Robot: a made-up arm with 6 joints. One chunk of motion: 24 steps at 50 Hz.
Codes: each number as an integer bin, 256 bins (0 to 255) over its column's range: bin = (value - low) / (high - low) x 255, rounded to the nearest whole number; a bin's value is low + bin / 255 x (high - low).
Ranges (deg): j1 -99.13..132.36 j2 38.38..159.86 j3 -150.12..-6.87 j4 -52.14..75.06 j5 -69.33..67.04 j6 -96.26..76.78
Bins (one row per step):
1: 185 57 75 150 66 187
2: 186 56 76 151 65 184
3: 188 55 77 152 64 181
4: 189 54 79 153 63 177
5: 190 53 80 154 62 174
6: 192 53 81 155 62 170
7: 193 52 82 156 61 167
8: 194 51 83 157 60 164
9: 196 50 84 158 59 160
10: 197 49 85 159 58 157
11: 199 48 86 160 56 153
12: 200 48 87 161 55 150
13: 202 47 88 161 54 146
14: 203 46 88 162 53 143
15: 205 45 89 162 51 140
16: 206 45 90 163 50 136
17: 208 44 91 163 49 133
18: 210 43 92 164 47 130
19: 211 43 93 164 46 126
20: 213 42 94 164 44 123
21: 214 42 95 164 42 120
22: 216 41 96 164 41 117
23: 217 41 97 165 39 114
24: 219 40 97 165 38 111
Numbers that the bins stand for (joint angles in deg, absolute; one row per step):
1: 68.81 65.53 -107.99 22.68 -34.03 30.64
2: 69.72 65.06 -107.43 23.18 -34.57 28.60
3: 71.54 64.58 -106.86 23.68 -35.10 26.56
4: 72.44 64.11 -105.74 24.18 -35.64 23.85
5: 73.35 63.63 -105.18 24.68 -36.17 21.81
6: 75.17 63.63 -104.62 25.18 -36.17 19.10
7: 76.08 63.15 -104.06 25.68 -36.71 17.06
8: 76.98 62.68 -103.49 26.18 -37.24 15.03
9: 78.80 62.20 -102.93 26.67 -37.78 12.31
10: 79.71 61.72 -102.37 27.17 -38.31 10.28
11: 81.52 61.25 -101.81 27.67 -39.38 7.56
12: 82.43 61.25 -101.25 28.17 -39.92 5.53
13: 84.25 60.77 -100.68 28.17 -40.45 2.81
14: 85.15 60.29 -100.68 28.67 -40.99 0.78
15: 86.97 59.82 -100.12 28.67 -42.06 -1.26
16: 87.88 59.82 -99.56 29.17 -42.59 -3.97
17: 89.69 59.34 -99.00 29.17 -43.13 -6.01
18: 91.51 58.86 -98.44 29.67 -44.20 -8.04
19: 92.42 58.86 -97.88 29.67 -44.73 -10.76
20: 94.23 58.39 -97.31 29.67 -45.80 -12.79
21: 95.14 58.39 -96.75 29.67 -46.87 -14.83
22: 96.96 57.91 -96.19 29.67 -47.40 -16.87
23: 97.86 57.91 -95.63 30.17 -48.47 -18.90
24: 99.68 57.44 -95.63 30.17 -49.01 -20.94

